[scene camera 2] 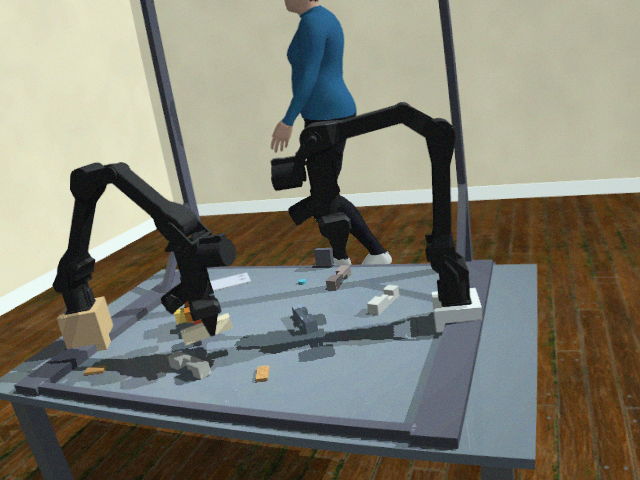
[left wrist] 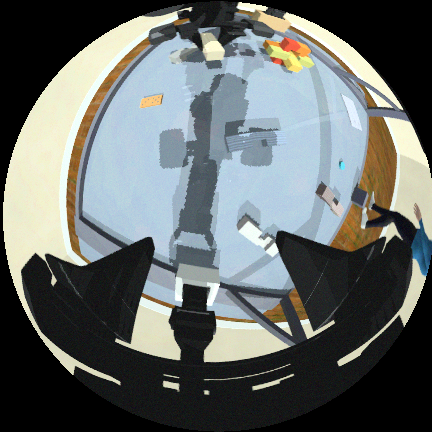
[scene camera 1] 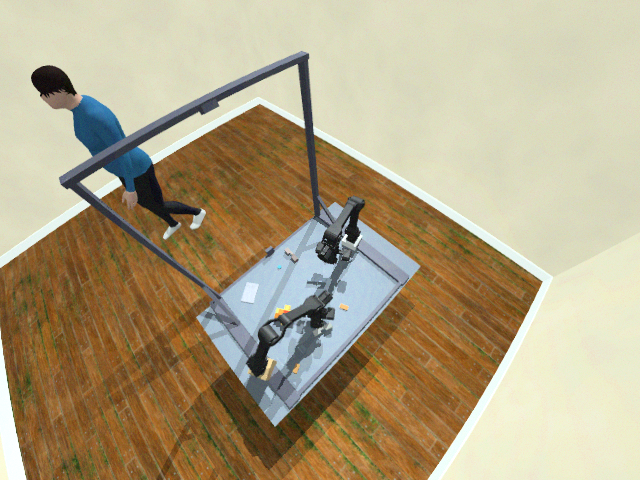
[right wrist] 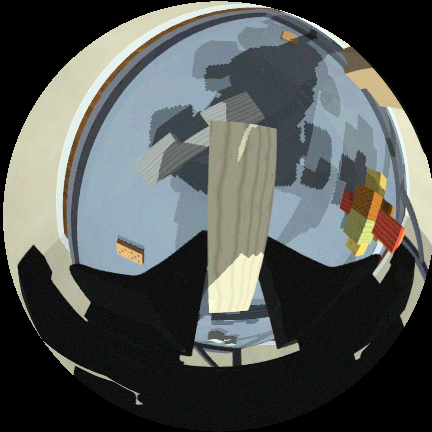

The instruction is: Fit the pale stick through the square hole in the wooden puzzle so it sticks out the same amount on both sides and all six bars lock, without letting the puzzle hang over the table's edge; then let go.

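Places are measured from the left arm's base along level axes (x ahead, y left, z up), in metres.
Pixels of known places: left gripper, fingertip midpoint: (scene camera 2: 337,253) (left wrist: 214,240); right gripper, fingertip midpoint: (scene camera 2: 212,333) (left wrist: 209,49) (right wrist: 229,236); left arm's base, link origin: (scene camera 2: 455,299) (left wrist: 194,293) (scene camera 1: 352,238); right arm's base, link origin: (scene camera 2: 81,307) (scene camera 1: 260,366).
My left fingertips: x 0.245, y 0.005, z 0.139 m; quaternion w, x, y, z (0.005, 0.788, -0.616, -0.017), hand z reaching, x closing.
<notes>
Ahead of a thing's pixels: the offset from my left fingertips to its top centre. Level surfaces: height alone.
The pale stick {dx +0.302, dy +0.079, dz -0.098 m} (scene camera 2: 192,333) (left wrist: 213,49) (right wrist: 242,200) is a plain square wooden bar. My right gripper (scene camera 2: 211,326) (right wrist: 229,236) is shut on it and holds it above the table, lengthwise through the right wrist view. The wooden puzzle {dx +0.390, dy -0.084, dz -0.133 m} (scene camera 1: 282,311) (scene camera 2: 183,315) (left wrist: 290,54) (right wrist: 367,210), a cluster of red, orange, yellow and green bars, rests on the table behind the stick in scene camera 2, apart from it. I cannot make out its square hole. My left gripper (scene camera 2: 338,253) (left wrist: 214,240) is open and empty, high above the table and away from the puzzle.
Notched bars lie about the table {dz -0.190 m} (scene camera 2: 330,397): a grey one {dx +0.341, dy +0.130, dz -0.162 m} (scene camera 2: 199,367) (right wrist: 192,145), a white one {dx -0.079, dy -0.119, dz -0.162 m} (scene camera 2: 382,300), a brown one {dx +0.049, dy -0.292, dz -0.162 m} (scene camera 2: 336,280) and a blue-grey one {dx +0.110, dy -0.055, dz -0.162 m} (scene camera 2: 305,321) (left wrist: 255,141). Two orange dominoes {dx +0.167, dy +0.168, dz -0.181 m} (scene camera 2: 262,373) {dx +0.588, dy +0.118, dz -0.181 m} (scene camera 2: 94,370) lie near the front edge. A white card {dx +0.393, dy -0.367, dz -0.183 m} (scene camera 2: 232,281) lies at the back.
</notes>
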